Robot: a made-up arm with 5 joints.
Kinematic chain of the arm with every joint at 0, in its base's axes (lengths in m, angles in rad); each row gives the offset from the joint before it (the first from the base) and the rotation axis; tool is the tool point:
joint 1: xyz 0 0 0.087 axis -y
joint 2: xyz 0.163 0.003 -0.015 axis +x
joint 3: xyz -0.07 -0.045 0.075 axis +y
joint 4: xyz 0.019 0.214 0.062 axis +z
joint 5: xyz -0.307 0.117 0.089 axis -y
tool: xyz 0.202 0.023 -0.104
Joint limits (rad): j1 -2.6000..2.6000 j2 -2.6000..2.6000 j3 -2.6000..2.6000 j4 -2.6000..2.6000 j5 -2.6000..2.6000
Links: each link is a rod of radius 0.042 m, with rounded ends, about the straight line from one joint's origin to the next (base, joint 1, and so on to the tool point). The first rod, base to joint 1, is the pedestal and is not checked.
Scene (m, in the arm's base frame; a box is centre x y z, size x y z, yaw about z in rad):
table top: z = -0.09
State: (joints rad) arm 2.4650 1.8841 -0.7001 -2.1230 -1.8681
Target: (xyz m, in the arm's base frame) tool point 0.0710 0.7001 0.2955
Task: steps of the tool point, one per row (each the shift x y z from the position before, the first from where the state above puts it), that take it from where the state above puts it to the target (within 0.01 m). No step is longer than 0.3 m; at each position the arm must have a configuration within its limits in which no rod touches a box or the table.
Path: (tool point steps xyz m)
1: -0.0969 0.1719 0.0235
2: -0.0390 0.2040 0.0911
3: 0.0481 0.2082 0.1209
4: 0.1377 0.1862 0.1022
5: 0.0706 0.1499 -0.0458
6: 0.1238 0.1234 -0.0352
7: 0.1659 0.0796 -0.0181
8: 0.1906 0.0228 0.0020

